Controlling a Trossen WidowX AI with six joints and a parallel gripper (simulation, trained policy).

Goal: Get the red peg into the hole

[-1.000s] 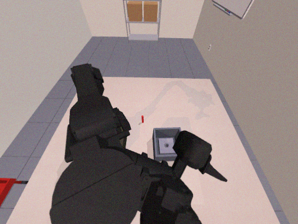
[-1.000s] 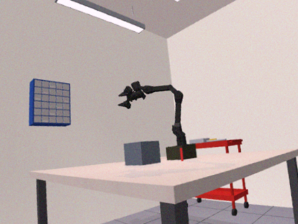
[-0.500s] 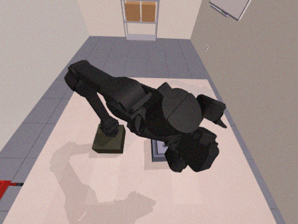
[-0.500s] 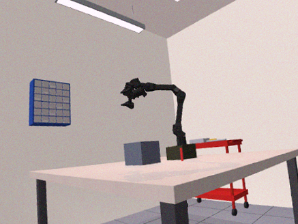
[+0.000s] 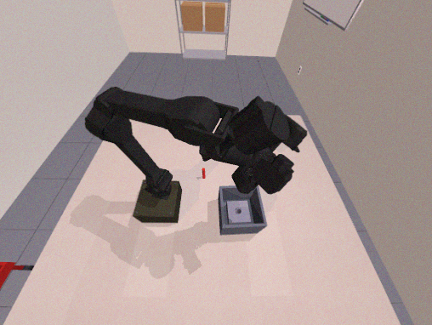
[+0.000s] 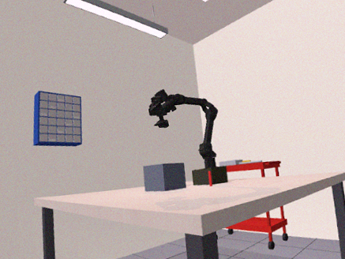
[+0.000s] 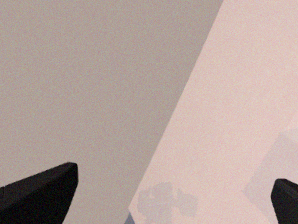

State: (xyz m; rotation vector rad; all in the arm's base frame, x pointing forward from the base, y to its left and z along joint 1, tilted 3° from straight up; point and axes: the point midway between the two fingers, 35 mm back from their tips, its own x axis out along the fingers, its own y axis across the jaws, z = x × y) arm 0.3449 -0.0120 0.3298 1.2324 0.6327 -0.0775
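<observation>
The red peg lies 35 cm below my gripper tip, 24 cm behind it and 15 cm to the left of it. Also, from my gripper tip: plate (34 cm below, 6 cm behind, 2 cm to the right).
</observation>
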